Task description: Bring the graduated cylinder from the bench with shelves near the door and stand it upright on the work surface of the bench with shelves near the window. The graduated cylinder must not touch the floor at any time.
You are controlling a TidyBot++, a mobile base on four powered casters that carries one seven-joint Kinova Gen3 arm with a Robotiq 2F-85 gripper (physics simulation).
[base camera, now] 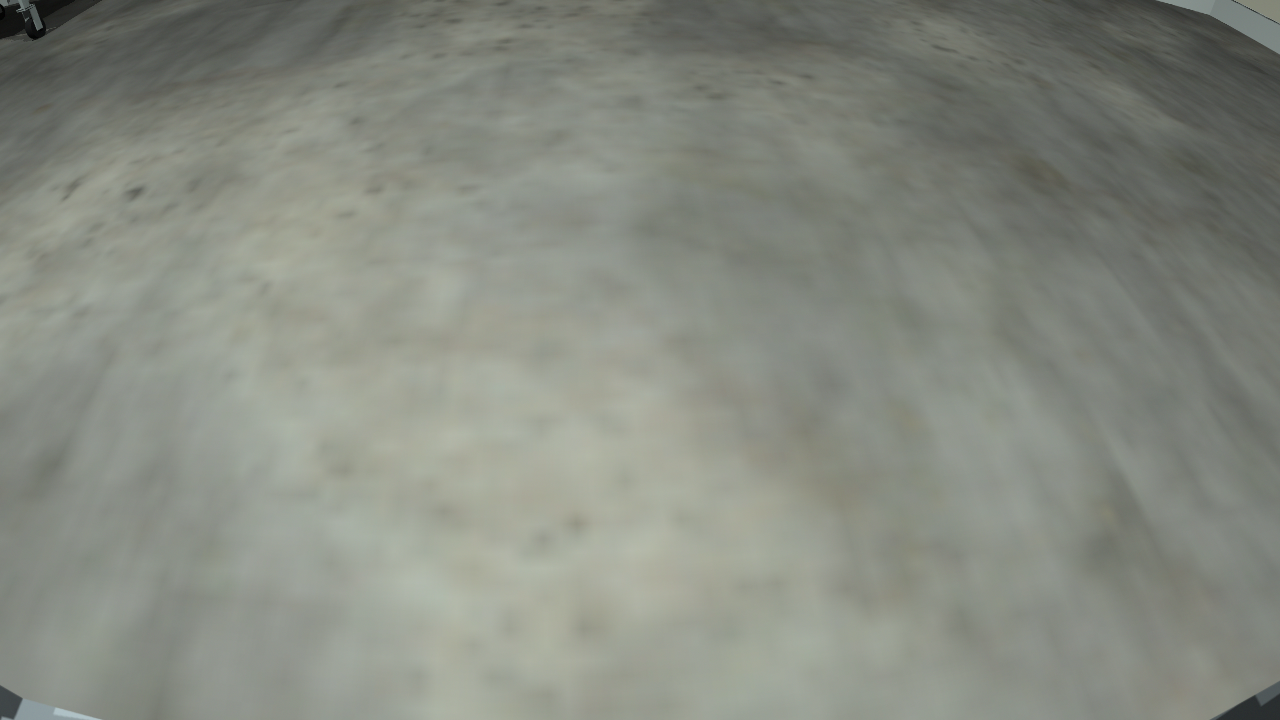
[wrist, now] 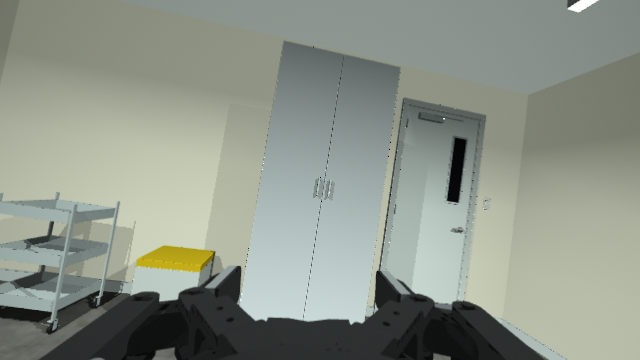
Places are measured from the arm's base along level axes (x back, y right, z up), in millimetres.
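Pixels of known places: gripper, fingertip midpoint: (wrist: 308,283).
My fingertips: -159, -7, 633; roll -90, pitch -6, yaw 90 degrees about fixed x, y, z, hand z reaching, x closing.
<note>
Behind a point stands the place of what it marks, as x, y, z.
My gripper (wrist: 308,283) @(-159, -7, 633) is open and empty in the wrist view, with its two fingers wide apart at the bottom. Neither the graduated cylinder nor either bench with shelves can be made out in these views. The grey door (wrist: 430,200) @(-2256, 1154, 764), with a narrow dark window and a lever handle, stands to the right of centre in the wrist view.
A tall grey two-door cabinet (wrist: 327,150) @(-1718, 60, 993) stands left of the door. A yellow-lidded white bin (wrist: 175,257) @(-1762, -910, 53) and a three-tier cart (wrist: 70,230) @(-1471, -1406, 226) stand further left. A caster (base camera: 34,21) @(-1481, -1407, -354) shows at the base view's top left, and a white baseboard (base camera: 1248,26) @(-2156, 2118, -366) at its top right.
</note>
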